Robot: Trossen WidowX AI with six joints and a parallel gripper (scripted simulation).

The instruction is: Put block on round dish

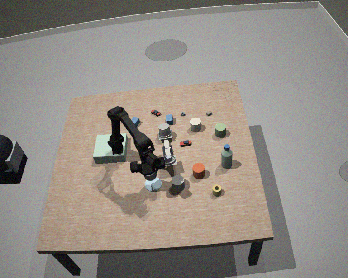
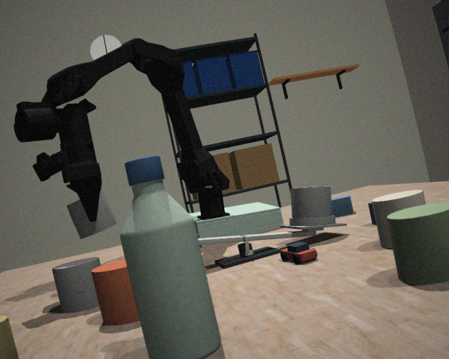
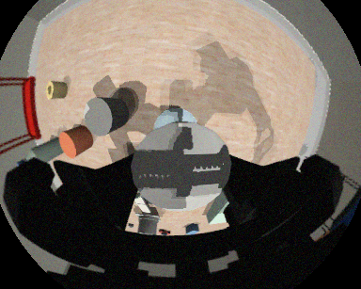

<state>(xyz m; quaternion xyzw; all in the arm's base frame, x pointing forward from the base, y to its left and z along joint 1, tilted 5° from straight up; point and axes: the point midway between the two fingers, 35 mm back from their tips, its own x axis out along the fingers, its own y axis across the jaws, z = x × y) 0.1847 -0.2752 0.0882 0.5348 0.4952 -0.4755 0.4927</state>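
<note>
Now: the round dish 1 cm to the left of my gripper tip and 11 cm below it. From my gripper tip the other things lie so: balance beam 12 cm ahead, 23 cm to the left, 8 cm below; balance 12 cm ahead, 23 cm to the left, 9 cm below; orange cylinder 26 cm ahead, 2 cm to the left, 8 cm below.
</note>
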